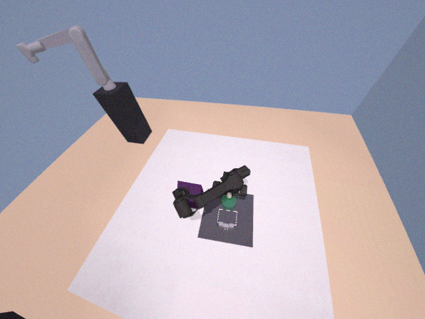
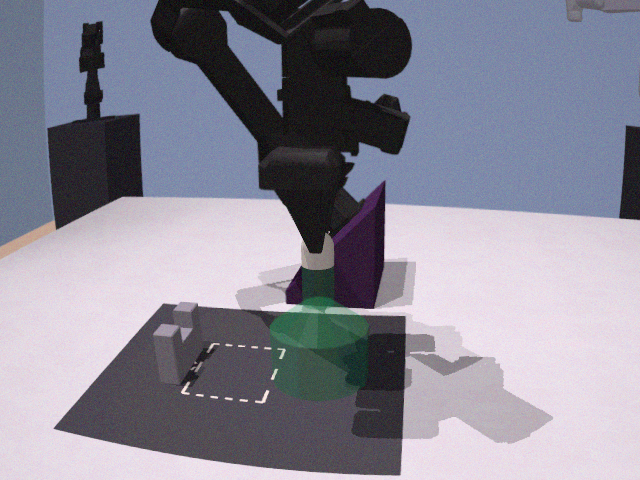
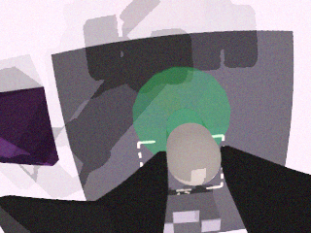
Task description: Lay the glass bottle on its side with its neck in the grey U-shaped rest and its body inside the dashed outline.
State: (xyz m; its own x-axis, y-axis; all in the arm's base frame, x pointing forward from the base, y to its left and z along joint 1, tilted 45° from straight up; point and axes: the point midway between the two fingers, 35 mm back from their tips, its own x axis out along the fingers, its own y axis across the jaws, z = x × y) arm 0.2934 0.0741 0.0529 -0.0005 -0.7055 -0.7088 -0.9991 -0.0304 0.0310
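Now: the green glass bottle 50 mm below my gripper tip. Round my gripper tip: dark mat: 70 mm to the right, 140 mm below.
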